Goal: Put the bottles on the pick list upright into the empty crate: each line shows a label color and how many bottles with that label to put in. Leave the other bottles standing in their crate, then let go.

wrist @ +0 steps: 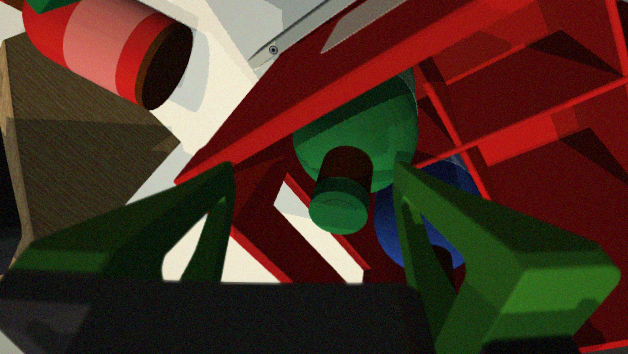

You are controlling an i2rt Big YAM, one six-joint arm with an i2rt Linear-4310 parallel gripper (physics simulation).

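Frame: origin at the arm's base, x ahead, y left, z up, level; millimetres.
Seen in the pictures: gripper, fingertip midpoint: [314,175].
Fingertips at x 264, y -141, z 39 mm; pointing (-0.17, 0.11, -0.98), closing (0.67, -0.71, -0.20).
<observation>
Offsets run from my fingertips to a thing's top centre. "*": to the spot under its first point.
My gripper [314,175] is open, with nothing held between its green fingers. A green bottle @(dx -11, dy -24, dz -5 mm) [380,132] stands in a corner compartment of the red crate @(dx +73, dy -79, dz +7 mm) [320,107]; its dark neck and green cap point toward the camera, showing between the fingers. A blue bottle @(* dx -31, dy -81, dz -51 mm) [388,231] stands in the neighbouring compartment, partly hidden behind the right finger. A red bottle @(dx -135, dy +168, dz -94 mm) [95,47] with a pale pink label lies on its side at the upper left, outside the crate, its dark base facing right. The pick list does not show.
A brown wood-grained block [80,95] is at the left, beside the red bottle. Thin dividers split the crate into compartments, and its near wall has a slot-like opening. A grey metal strip with a screw @(* dx -40, dy +42, dz -138 mm) [273,50] runs behind the crate at the top. A green piece @(* dx -17, dy +107, dz +0 mm) [56,4] shows at the upper left edge.
</observation>
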